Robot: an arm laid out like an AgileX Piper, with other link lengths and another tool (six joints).
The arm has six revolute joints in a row. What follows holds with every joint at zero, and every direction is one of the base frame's. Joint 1 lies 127.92 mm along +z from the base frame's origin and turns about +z. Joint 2 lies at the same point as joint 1 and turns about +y. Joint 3 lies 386.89 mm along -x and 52.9 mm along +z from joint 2 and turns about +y. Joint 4 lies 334.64 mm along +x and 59.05 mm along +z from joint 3 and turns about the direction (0.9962, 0, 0.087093). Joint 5 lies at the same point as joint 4 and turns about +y. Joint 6 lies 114.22 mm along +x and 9.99 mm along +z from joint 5 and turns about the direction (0.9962, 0, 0.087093). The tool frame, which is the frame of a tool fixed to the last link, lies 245.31 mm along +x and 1 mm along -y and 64.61 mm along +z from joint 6; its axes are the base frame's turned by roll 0.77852, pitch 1.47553 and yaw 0.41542 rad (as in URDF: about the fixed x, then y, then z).
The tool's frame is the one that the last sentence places.
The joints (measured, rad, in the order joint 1, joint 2, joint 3, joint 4, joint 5, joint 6), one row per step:
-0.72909, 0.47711, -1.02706, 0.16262, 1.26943, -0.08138
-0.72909, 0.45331, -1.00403, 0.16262, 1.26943, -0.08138
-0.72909, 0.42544, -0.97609, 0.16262, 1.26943, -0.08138
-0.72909, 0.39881, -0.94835, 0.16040, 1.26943, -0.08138
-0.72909, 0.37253, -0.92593, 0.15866, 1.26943, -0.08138
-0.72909, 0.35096, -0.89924, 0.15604, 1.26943, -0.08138
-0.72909, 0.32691, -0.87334, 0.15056, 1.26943, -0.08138
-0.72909, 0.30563, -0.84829, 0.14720, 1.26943, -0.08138
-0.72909, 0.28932, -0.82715, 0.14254, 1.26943, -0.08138
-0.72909, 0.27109, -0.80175, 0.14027, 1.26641, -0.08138
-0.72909, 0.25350, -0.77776, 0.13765, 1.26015, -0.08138
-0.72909, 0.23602, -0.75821, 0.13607, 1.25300, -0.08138
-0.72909, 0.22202, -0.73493, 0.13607, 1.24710, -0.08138
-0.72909, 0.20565, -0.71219, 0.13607, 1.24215, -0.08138
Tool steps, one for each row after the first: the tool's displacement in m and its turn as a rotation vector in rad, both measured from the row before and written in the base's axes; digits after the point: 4 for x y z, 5 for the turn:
-0.0039, 0.0035, -0.0072, -0.00051, -0.00057, 0.00000
-0.0044, 0.0039, -0.0092, 0.00005, 0.00005, 0.00000
-0.0044, 0.0030, -0.0096, -0.00059, 0.00202, -0.00132
-0.0043, 0.0031, -0.0068, -0.00361, -0.00195, -0.00104
-0.0033, 0.0018, -0.0104, 0.00184, 0.00522, -0.00156
-0.0042, 0.0013, -0.0096, -0.00206, 0.00432, -0.00325
-0.0032, 0.0014, -0.0098, 0.00049, 0.00462, -0.00198
-0.0028, 0.0004, -0.0087, 0.00040, 0.00612, -0.00274
-0.0020, 0.0007, -0.0098, 0.00159, 0.00418, -0.00167
-0.0016, 0.0000, -0.0081, -0.00109, 0.00124, -0.00222
-0.0013, 0.0002, -0.0053, -0.00389, -0.00325, -0.00171
-0.0005, 0.0003, -0.0086, 0.00263, 0.00226, -0.00066
-0.0009, 0.0006, -0.0081, 0.00126, 0.00084, -0.00056

